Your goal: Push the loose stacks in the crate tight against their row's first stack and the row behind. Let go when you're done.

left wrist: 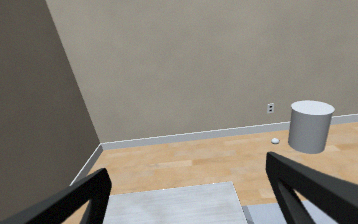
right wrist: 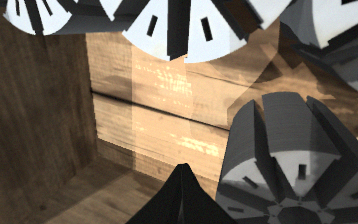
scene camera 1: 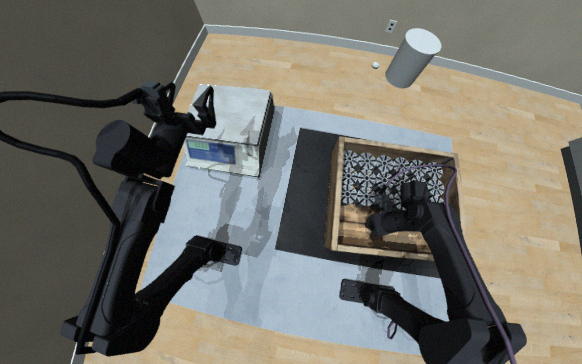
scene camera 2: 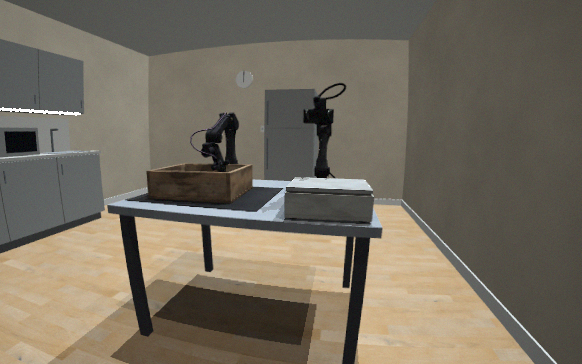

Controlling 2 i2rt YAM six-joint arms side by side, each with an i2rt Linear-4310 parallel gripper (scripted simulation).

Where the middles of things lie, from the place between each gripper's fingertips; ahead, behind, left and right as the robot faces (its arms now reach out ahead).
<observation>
Right now my right hand (scene camera 1: pixel 365 225) is 110 mm short of the wooden crate (scene camera 2: pixel 172 183), 80 mm to the left of it and 20 mm above it. From my right hand the other things lie so: white box (scene camera 1: pixel 243 116) 610 mm to the left, 260 mm ahead.
I see my left gripper (scene camera 1: pixel 192 85) 330 mm above the white box, 110 mm short of it and 80 mm to the right of it. The rest, counted from my left hand: wooden crate: 610 mm to the right, 360 mm below, 40 mm behind.
</observation>
